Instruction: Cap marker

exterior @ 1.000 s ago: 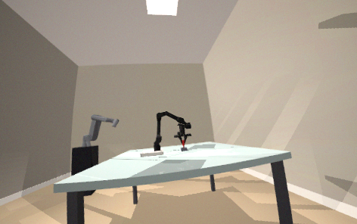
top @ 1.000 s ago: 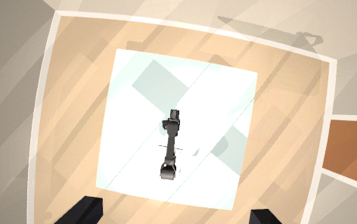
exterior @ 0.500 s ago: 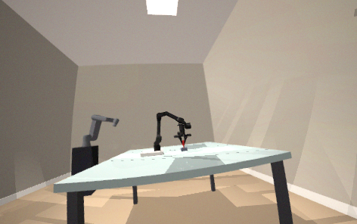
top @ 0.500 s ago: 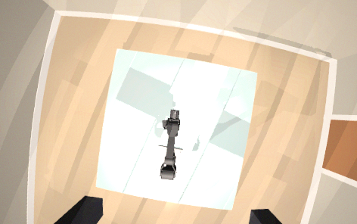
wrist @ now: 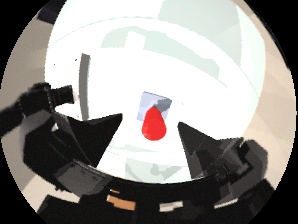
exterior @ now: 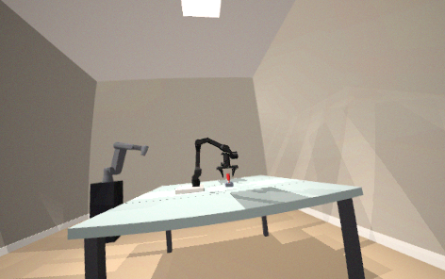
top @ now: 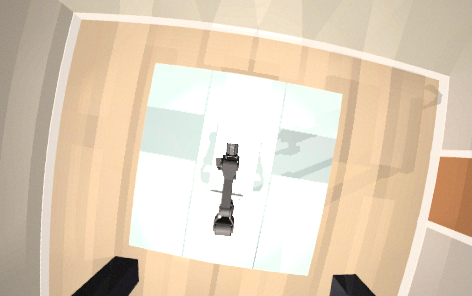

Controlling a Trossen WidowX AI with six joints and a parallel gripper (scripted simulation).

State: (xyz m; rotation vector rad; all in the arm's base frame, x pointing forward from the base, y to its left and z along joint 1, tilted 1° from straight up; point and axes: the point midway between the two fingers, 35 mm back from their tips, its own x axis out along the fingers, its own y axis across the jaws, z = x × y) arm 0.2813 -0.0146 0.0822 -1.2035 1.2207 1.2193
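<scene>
The red cap lies 10 mm above my gripper tip. From my gripper tip the other things lie so: holder block 60 mm below; red marker right at my gripper tip.
</scene>
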